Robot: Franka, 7 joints.
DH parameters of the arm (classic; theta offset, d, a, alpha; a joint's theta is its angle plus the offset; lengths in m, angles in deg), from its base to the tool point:
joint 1: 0 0.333 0 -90
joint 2: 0 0 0 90
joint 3: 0 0.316 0.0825 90
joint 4: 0 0 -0.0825 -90
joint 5: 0 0.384 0 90
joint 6: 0 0 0.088 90
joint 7: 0 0.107 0 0
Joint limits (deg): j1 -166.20..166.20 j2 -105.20..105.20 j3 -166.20..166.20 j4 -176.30..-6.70 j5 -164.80..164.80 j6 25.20..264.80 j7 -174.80..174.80
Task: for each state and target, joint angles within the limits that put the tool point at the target. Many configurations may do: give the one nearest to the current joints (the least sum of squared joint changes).
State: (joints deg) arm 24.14 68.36 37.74 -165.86 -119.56 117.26 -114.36
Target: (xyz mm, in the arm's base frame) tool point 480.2 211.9 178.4
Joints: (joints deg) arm 5.54 25.71 24.59 -131.58 -122.06 106.84 -114.36
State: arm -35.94 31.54 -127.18 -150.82 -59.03 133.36 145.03
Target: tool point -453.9 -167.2 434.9
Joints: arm -37.05 24.35 -123.75 -137.34 -59.26 137.21 145.03
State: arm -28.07 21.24 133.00 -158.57 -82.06 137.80 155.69
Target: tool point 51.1 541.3 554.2
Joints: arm -34.11 19.44 124.51 -120.46 -82.66 137.89 155.69
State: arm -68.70 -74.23 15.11 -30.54 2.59 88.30 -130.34
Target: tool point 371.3 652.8 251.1
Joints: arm -109.01 -105.20 36.84 -6.70 18.58 68.08 -130.34
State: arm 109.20 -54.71 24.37 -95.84 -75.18 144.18 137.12
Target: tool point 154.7 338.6 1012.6
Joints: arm 88.07 -19.24 -14.23 -75.18 -75.59 138.85 137.12
